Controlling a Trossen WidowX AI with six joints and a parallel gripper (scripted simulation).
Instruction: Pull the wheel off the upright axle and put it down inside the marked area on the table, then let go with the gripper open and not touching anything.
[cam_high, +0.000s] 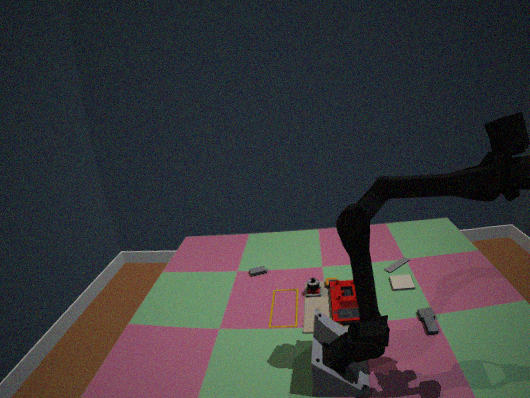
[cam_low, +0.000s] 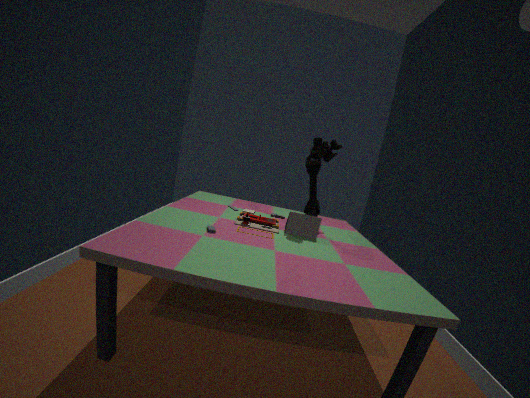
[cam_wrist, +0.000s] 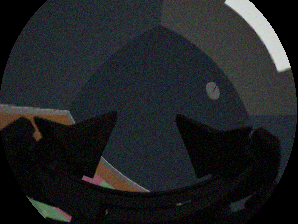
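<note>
Right now my gripper tip is 53 cm short of the dark wheel, 46 cm to the right of it and 52 cm above it. Also, from my gripper tip: upright axle: 53 cm ahead, 46 cm to the left, 52 cm below.
</note>
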